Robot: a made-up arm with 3 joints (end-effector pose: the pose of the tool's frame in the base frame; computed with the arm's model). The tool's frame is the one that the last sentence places. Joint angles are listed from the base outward.
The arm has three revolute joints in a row. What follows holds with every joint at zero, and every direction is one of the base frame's.
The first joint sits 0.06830 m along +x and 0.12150 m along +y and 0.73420 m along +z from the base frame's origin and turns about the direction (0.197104, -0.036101, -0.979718).
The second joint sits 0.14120 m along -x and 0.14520 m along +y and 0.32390 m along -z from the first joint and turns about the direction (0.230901, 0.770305, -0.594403).
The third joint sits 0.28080 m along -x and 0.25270 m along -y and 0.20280 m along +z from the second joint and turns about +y.
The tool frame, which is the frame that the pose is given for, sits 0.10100 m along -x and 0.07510 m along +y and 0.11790 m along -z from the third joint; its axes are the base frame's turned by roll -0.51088, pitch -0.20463 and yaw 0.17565 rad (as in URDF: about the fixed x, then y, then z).
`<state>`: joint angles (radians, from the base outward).
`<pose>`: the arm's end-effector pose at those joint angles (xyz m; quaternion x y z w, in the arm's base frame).
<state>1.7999 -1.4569 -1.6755</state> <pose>0.0760 0.3670 0.5006 -0.6590 -0.7439 -0.0881 0.0684</pose>
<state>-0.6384 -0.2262 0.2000</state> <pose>-0.3095 -0.2876 0.5017 -0.2705 -0.1780 0.4229 0.8464</pose>
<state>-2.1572 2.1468 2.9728</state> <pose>0.2517 0.1748 0.7107 0.0277 -0.8845 0.3953 0.2464</pose>
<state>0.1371 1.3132 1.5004</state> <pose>-0.1232 0.1764 0.9280 0.3674 0.8148 0.0057 0.4484</pose>
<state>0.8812 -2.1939 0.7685</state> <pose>-0.1936 -0.0192 0.3391 -0.6846 -0.3708 0.0771 0.6229</pose>
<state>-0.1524 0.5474 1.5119</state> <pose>-0.3683 0.0967 0.8420 -0.0103 0.7277 0.1781 0.6623</pose>
